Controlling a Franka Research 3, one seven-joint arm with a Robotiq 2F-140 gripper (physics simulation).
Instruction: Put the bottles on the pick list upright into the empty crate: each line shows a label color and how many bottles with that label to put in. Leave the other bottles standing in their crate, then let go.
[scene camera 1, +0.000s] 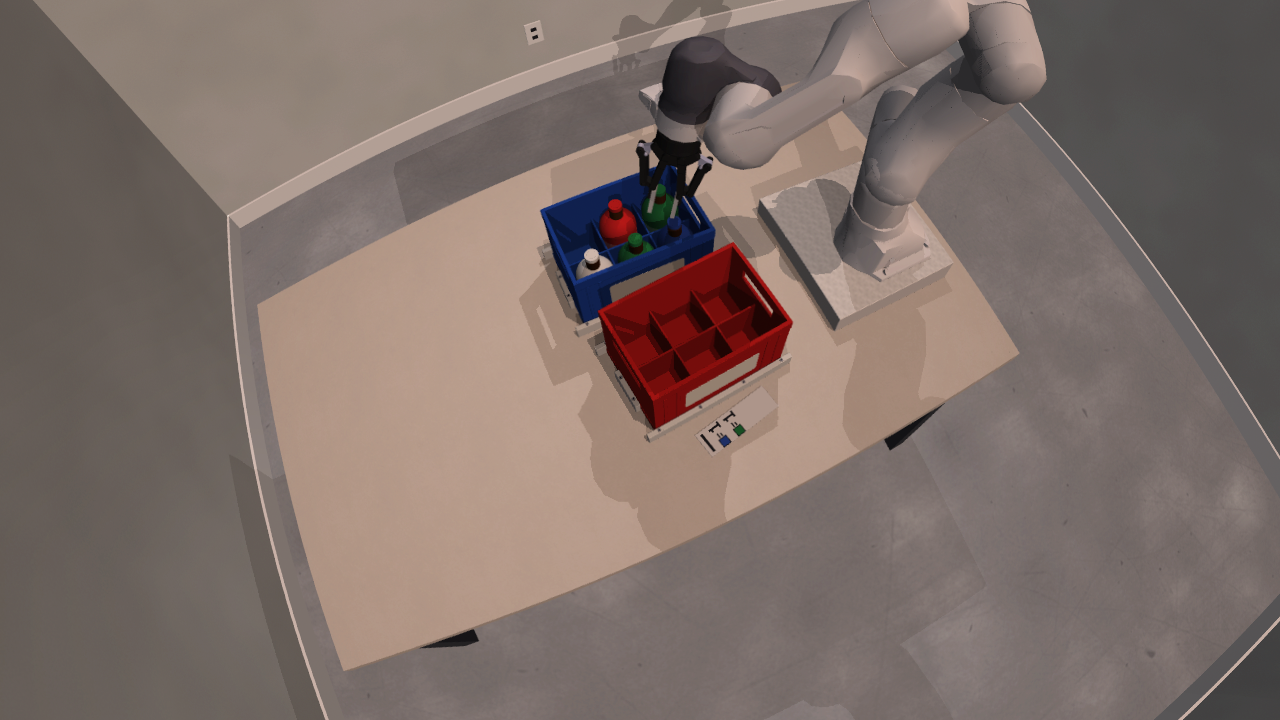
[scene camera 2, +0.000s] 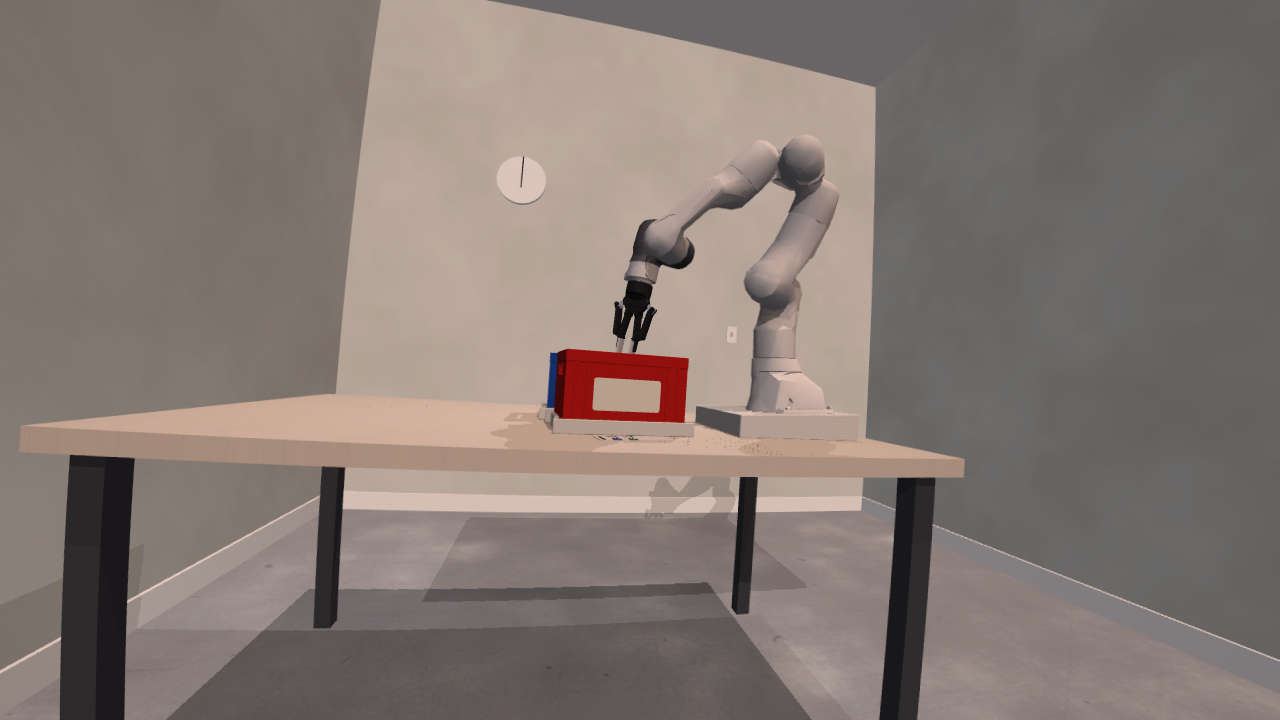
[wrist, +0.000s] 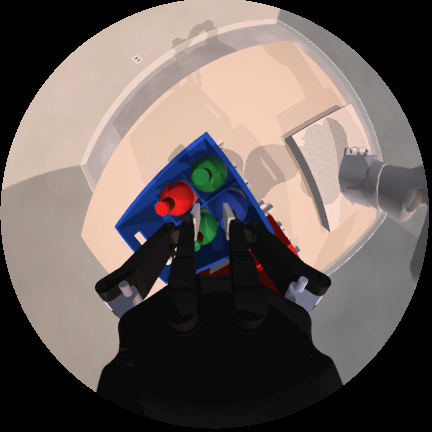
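The blue crate (scene camera 1: 586, 302) (scene camera 2: 552, 380) (wrist: 206, 141) holds a red bottle (scene camera 1: 617, 223) (wrist: 178, 198), a back green bottle (scene camera 1: 657, 210) (wrist: 210, 174), a front green bottle (scene camera 1: 634, 250) (wrist: 207, 229), a blue bottle (scene camera 1: 674, 231) (wrist: 235, 201) and a white bottle (scene camera 1: 592, 265), all upright. The red crate (scene camera 1: 769, 351) (scene camera 2: 572, 394) (wrist: 282, 240) has empty compartments. The pick list (scene camera 1: 760, 409) shows a blue and a green mark; its counts are hard to read. My gripper (scene camera 1: 663, 210) (scene camera 2: 628, 346) (wrist: 210, 211) is partly open and empty above the blue crate, near the blue and green bottles.
Both crates sit between pale rails (scene camera 1: 716, 400) on the wooden table (scene camera 1: 429, 429) (scene camera 2: 268, 420). The red crate stands close in front of the blue one. The arm's pale base plate (scene camera 1: 823, 291) (scene camera 2: 796, 425) (wrist: 320, 170) is to their right. Dividers and crate walls surround the bottles.
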